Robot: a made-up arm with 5 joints.
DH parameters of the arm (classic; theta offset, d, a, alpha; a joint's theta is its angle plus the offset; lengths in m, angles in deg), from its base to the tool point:
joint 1: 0 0.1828 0 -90
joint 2: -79.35 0 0.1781 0
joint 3: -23.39 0 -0.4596 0
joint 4: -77.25 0 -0.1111 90
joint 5: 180 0.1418 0 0
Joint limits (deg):
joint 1: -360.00..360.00
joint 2: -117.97..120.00
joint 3: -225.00..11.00
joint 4: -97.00..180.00
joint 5: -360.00..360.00
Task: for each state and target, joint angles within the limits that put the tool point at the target. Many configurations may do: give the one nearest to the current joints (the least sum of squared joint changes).
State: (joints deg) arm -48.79 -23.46 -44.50 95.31 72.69
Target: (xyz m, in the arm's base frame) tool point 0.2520 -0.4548 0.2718
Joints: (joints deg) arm -61.01 -25.97 -58.65 84.57 72.69
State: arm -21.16 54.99 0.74 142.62 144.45
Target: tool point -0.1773 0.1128 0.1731
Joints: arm -32.46 61.02 9.42 150.58 144.45
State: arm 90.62 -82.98 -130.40 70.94 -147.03
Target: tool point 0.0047 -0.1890 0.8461
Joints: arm 91.42 -72.05 -113.47 81.77 -147.03
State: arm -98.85 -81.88 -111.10 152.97 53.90
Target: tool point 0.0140 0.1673 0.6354
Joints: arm -94.78 -79.02 -111.12 149.89 53.90
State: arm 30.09 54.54 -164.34 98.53 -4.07
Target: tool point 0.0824 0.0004 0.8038
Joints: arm 0.28 14.46 -203.47 126.57 -4.07
